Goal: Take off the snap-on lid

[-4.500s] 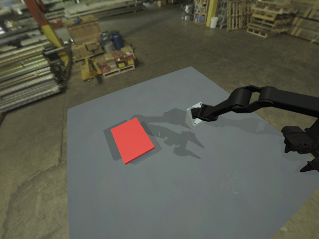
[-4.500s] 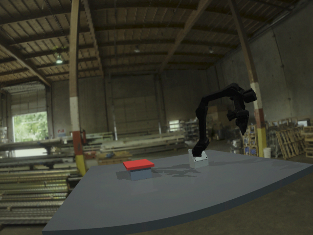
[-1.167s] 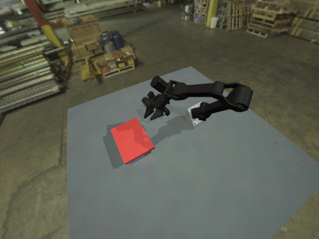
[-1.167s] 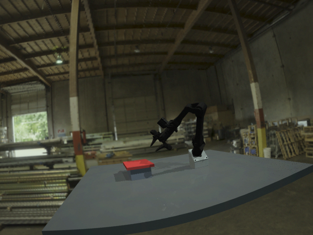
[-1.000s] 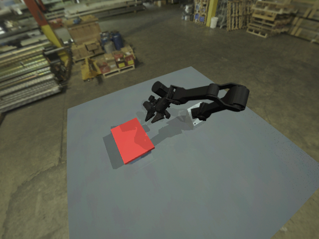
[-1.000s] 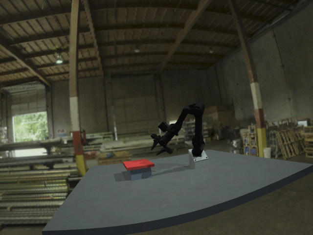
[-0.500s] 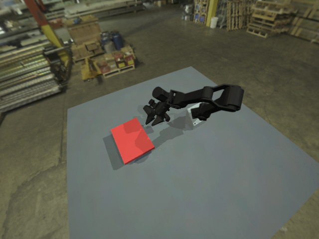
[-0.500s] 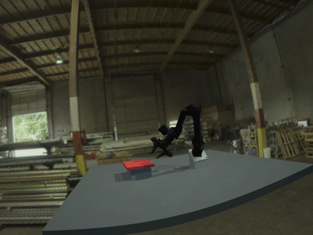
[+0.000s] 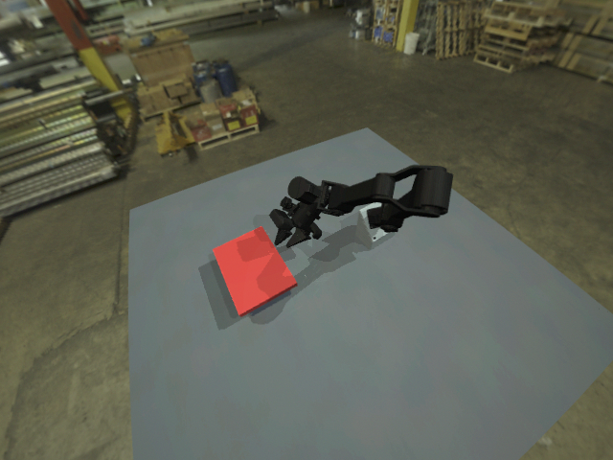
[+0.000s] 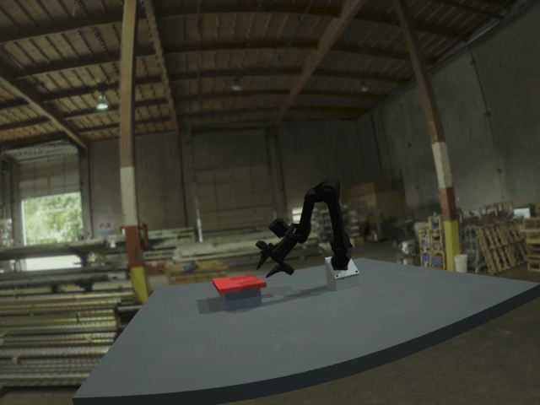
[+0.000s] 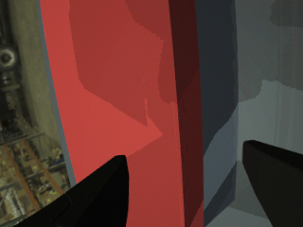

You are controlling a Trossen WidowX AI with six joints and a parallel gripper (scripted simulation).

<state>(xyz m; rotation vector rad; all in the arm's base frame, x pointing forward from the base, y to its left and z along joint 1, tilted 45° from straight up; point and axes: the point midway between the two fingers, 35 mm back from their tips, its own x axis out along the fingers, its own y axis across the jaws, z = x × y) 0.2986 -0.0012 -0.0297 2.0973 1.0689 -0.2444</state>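
Now: the red lid 10 cm ahead of my gripper tip, 2 cm to the left of it and 2 cm below it. Round my gripper tip: storage box 10 cm ahead, 6 cm below, 2 cm to the left.
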